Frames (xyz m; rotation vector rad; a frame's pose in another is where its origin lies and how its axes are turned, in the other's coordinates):
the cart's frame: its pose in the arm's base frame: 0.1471 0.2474 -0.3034 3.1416 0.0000 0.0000
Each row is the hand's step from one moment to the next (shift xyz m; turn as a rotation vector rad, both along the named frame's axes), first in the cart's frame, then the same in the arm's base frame.
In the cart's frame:
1: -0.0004 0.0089 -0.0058 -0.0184 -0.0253 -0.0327
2: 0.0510 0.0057 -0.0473 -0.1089 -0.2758 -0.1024
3: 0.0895 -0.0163 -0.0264 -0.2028 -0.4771 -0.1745
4: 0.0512 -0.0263 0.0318 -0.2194 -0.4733 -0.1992
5: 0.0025 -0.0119 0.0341 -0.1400 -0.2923 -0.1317
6: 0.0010 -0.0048 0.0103 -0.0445 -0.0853 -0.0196
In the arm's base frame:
1: -0.0004 -0.0089 0.0058 -0.0184 0.0253 0.0327
2: 0.0510 -0.0057 0.0473 -0.1089 0.2758 0.1024
3: 0.0895 0.0163 0.0264 -0.2028 0.4771 0.1745
4: 0.0512 0.0263 -0.0318 -0.2194 0.4733 0.1992
5: 0.0025 0.0119 -0.0341 -0.1400 0.2923 0.1317
6: 0.0010 0.0048 -0.0103 -0.0445 0.0853 0.0196

